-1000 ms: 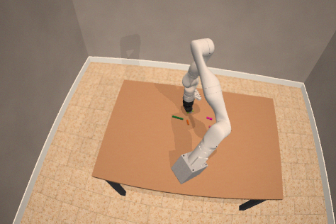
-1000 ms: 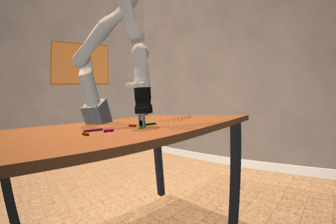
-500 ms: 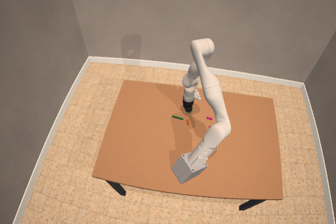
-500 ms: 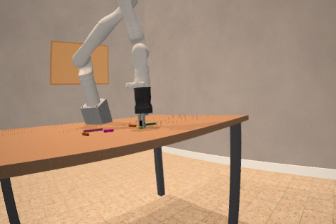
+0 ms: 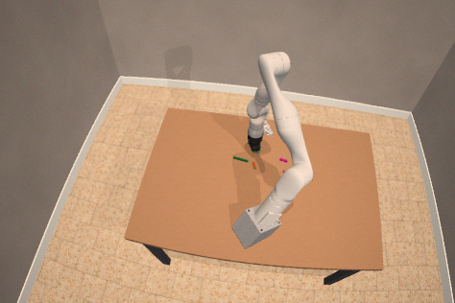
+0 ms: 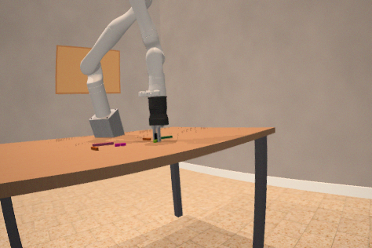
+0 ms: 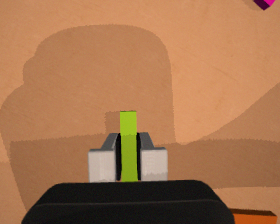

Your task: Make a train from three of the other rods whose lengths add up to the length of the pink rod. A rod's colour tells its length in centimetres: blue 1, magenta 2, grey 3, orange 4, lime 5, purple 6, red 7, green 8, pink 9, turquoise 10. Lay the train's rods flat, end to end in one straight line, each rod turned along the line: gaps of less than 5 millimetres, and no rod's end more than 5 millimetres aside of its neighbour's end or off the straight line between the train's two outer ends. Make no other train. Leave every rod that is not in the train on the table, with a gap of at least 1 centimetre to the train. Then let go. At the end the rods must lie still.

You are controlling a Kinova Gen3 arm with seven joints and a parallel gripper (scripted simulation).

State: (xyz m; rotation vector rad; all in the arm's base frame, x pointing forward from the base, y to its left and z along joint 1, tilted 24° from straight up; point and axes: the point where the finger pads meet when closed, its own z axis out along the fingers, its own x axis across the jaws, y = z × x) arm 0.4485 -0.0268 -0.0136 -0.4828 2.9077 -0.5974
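My gripper is now 50 mm past the green rod, 90 mm to the right of it and 10 mm above it. From my hand the other things lie so: pink rod 150 mm behind, 170 mm to the right, 10 mm below; then lime rod 10 mm below.
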